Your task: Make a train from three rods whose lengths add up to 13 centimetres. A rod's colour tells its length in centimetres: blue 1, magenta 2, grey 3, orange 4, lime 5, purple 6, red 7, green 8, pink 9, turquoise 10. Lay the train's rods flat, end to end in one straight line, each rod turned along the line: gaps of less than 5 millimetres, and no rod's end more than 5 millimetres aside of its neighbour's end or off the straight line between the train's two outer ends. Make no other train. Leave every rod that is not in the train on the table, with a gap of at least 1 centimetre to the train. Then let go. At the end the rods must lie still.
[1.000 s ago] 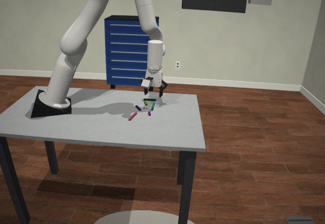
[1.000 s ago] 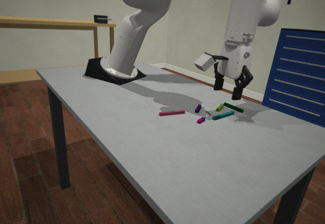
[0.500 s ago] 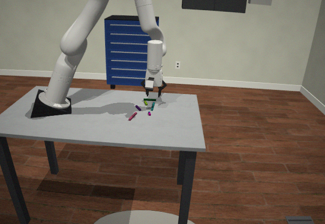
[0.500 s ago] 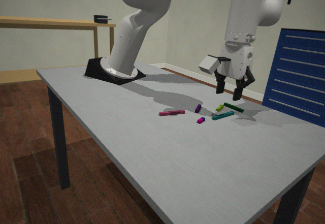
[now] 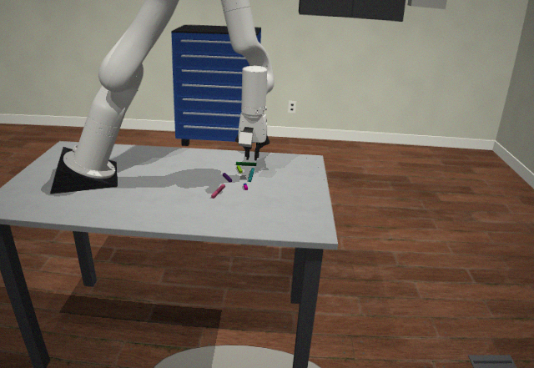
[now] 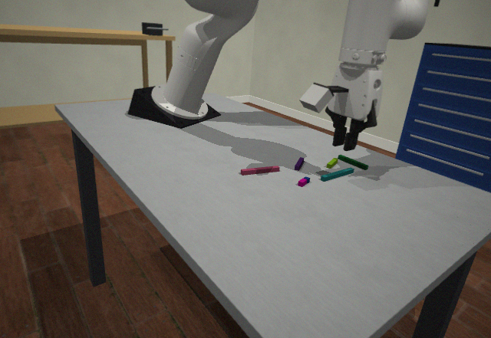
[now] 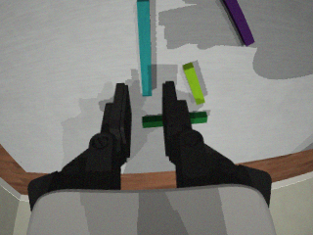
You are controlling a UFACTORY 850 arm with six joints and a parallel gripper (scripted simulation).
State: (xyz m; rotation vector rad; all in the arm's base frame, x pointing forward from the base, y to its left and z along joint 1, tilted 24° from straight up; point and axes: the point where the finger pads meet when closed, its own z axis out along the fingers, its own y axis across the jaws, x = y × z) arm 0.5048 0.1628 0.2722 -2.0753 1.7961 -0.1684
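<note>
My hand is 8 cm above the turquoise rod. From my hand the other things lie so: lime rod 6 cm behind, 3 cm to the left, 8 cm below; purple rod 8 cm behind, 6 cm to the right, 8 cm below; blue rod 1 cm ahead, 9 cm to the right, 8 cm below.
</note>
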